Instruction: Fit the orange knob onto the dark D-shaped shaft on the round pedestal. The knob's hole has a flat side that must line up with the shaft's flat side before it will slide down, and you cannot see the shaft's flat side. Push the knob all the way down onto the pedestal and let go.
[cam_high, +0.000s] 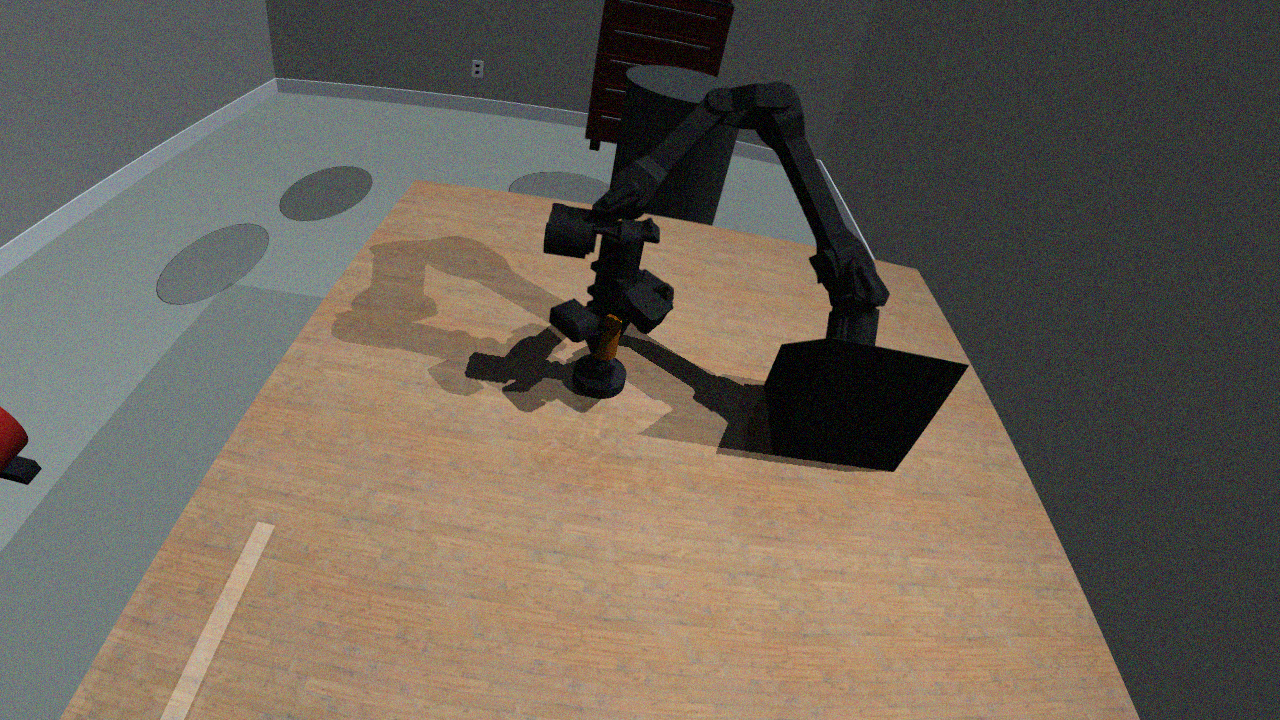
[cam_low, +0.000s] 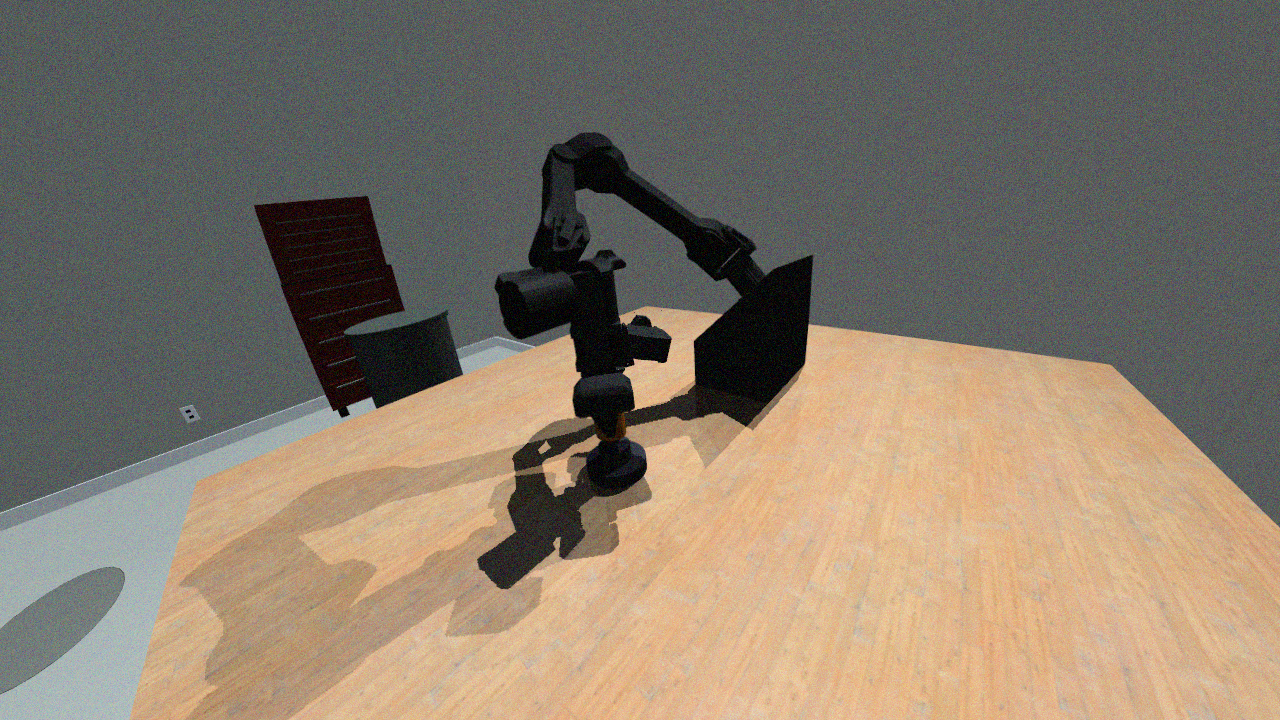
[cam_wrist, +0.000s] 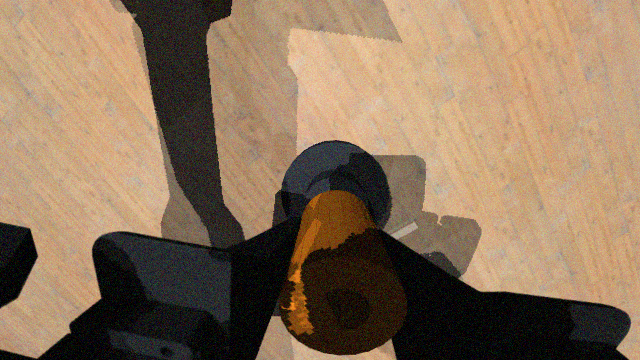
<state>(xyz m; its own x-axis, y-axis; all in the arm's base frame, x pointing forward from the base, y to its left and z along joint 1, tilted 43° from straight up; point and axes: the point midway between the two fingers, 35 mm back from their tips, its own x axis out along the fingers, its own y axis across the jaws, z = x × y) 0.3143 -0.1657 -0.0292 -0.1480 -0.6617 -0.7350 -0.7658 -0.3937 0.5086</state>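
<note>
Now: the orange knob 2 cm above my gripper tip. From my gripper tip the other things lie so: dark round pedestal (4 cm below).
</note>
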